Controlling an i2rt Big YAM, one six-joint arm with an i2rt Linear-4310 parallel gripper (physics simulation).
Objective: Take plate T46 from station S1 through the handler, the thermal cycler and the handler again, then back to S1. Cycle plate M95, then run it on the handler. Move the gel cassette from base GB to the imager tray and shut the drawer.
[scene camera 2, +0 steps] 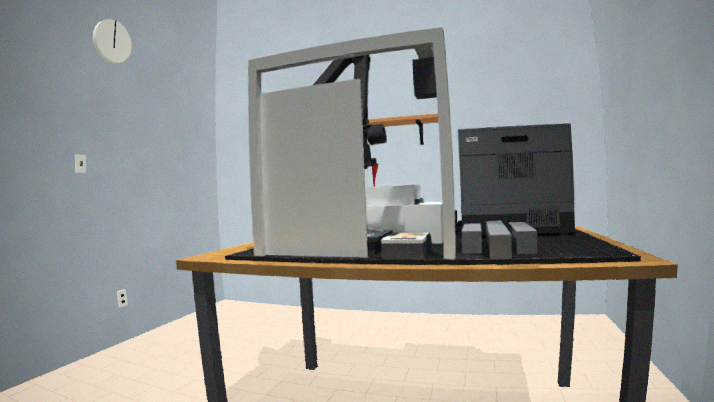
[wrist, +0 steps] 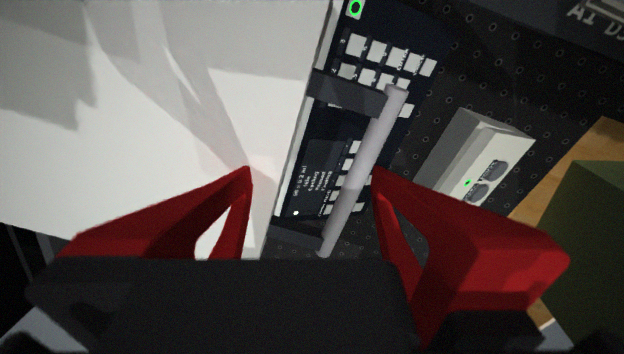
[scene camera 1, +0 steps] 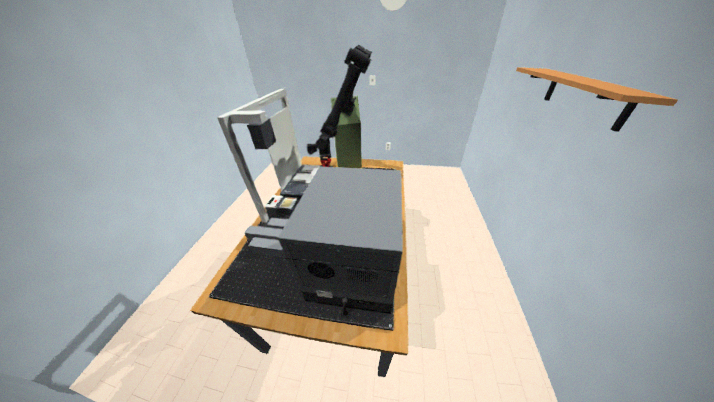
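Pixels of known places: gripper, fingertip midpoint: (wrist: 311,176); arm's base, link origin: (scene camera 1: 345,107).
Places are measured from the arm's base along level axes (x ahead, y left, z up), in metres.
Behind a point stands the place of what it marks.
Observation:
My gripper (scene camera 1: 325,161) @[y 0.154, x 0.390, z -0.264 m] (scene camera 2: 374,175) (wrist: 311,176) @[y 0.154, x 0.390, z -0.264 m] is open and empty, low over the front of the thermal cycler (scene camera 2: 412,220) @[y 0.167, x 0.590, z -0.377 m] (wrist: 150,130) @[y 0.193, x 0.458, z -0.261 m]. In the wrist view, the pale lid handle bar (wrist: 362,165) @[y 0.136, x 0.370, z -0.280 m] slants across the gap between the red fingertips, nearer the right one; whether it lies at fingertip depth I cannot tell. The white lid is below the left finger. The dark keypad panel (wrist: 320,160) @[y 0.180, x 0.362, z -0.355 m] shows status text and a green light. A pale item with a yellow patch (scene camera 1: 288,202) (scene camera 2: 405,237), perhaps the gel cassette, lies on a dark block. Plates T46 and M95 cannot be made out.
A white START/PAUSE box (wrist: 500,155) @[y 0.059, x 0.235, z -0.398 m] with a green light stands right of the cycler. A green block (scene camera 1: 348,142) @[y 0.049, x 0.041, z -0.242 m] (wrist: 585,225) @[y 0.023, x 0.070, z -0.416 m] stands beside it. A grey frame (scene camera 1: 242,167) @[y 0.049, x 0.829, z -0.085 m] (scene camera 2: 446,175) @[y 0.018, x 0.828, z -0.243 m] and a large dark cabinet (scene camera 1: 350,205) @[y 0.675, x 0.761, z -0.061 m] (scene camera 2: 517,185) @[y 0.498, x 0.817, z -0.275 m] stand on the table (scene camera 1: 300,320) @[y 0.635, x 1.058, z -0.473 m] (scene camera 2: 325,271) @[y -0.194, x 0.580, z -0.485 m].

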